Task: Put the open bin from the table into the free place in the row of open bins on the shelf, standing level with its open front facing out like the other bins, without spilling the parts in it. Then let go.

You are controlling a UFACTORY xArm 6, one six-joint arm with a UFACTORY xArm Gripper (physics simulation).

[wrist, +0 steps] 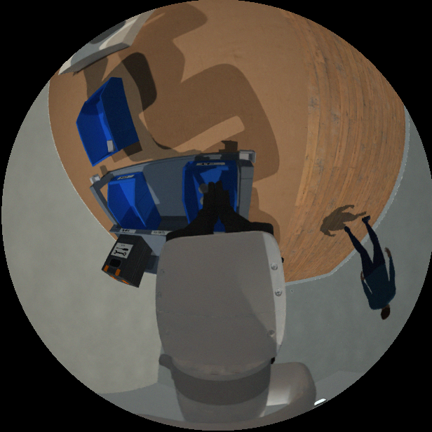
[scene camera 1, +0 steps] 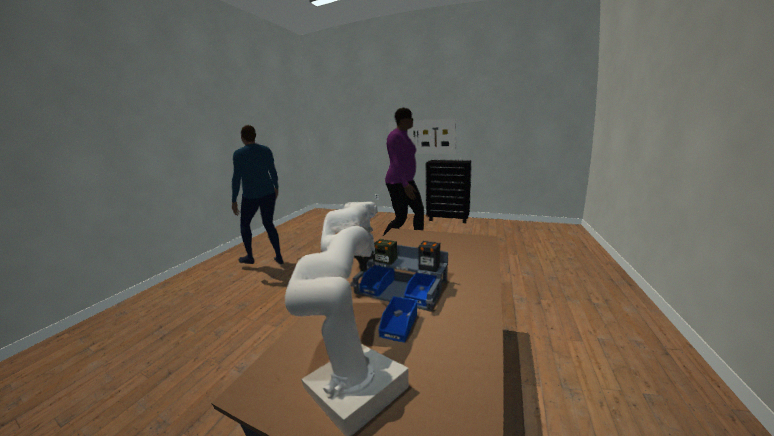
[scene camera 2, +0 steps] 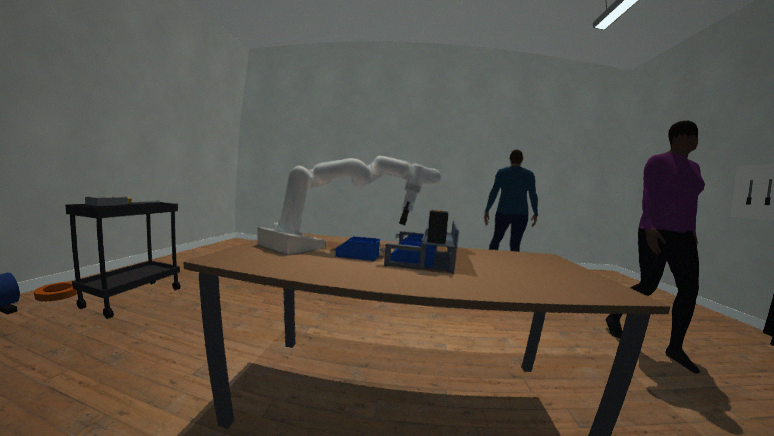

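Where they show: gripper, fingertip midpoint: (scene camera 1: 363,270) (scene camera 2: 402,224); arm's base, link origin: (scene camera 1: 353,378) (scene camera 2: 288,233).
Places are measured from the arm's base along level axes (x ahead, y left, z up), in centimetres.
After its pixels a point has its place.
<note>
A blue open bin (scene camera 1: 398,320) @[x 36.2, y 5.7, z -6.1 cm] (scene camera 2: 358,248) @[x 35.9, y -0.6, z -2.0 cm] (wrist: 116,112) stands on the table in front of the shelf, with a few small parts in it. The grey shelf (scene camera 1: 400,285) @[x 60.0, y 17.9, z -5.8 cm] (scene camera 2: 453,250) @[x 73.7, y -0.8, z 2.2 cm] (wrist: 246,187) holds a row with one blue bin (scene camera 1: 376,279) @[x 59.0, y 31.3, z -5.5 cm] (wrist: 190,192) at the left end in scene camera 1 and another blue bin (scene camera 1: 420,287) @[x 60.7, y 7.5, z -4.5 cm] (wrist: 131,200) at the right end. A free place lies between them. My gripper (scene camera 2: 402,223) @[x 46.1, y 29.1, z 6.2 cm] (wrist: 216,189) is shut and empty, above the left bin of the row. Its fingers hide part of that bin in the wrist view.
Two dark boxes with orange marks, one left (scene camera 1: 385,252) @[x 60.5, y 26.0, z 10.1 cm] and one right (scene camera 1: 428,255) @[x 62.7, y 4.5, z 12.0 cm] (scene camera 2: 437,226) @[x 66.6, y 1.4, z 10.2 cm] (wrist: 127,260), stand on the shelf's upper level behind the row. The white robot base (scene camera 1: 354,387) @[x -3.6, y -3.4, z 1.9 cm] (scene camera 2: 287,239) @[x 9.4, y -12.8, z 0.0 cm] stands on the table (scene camera 1: 465,335) @[x 39.7, y -20.9, z -6.4 cm]. Two people are beyond the table.
</note>
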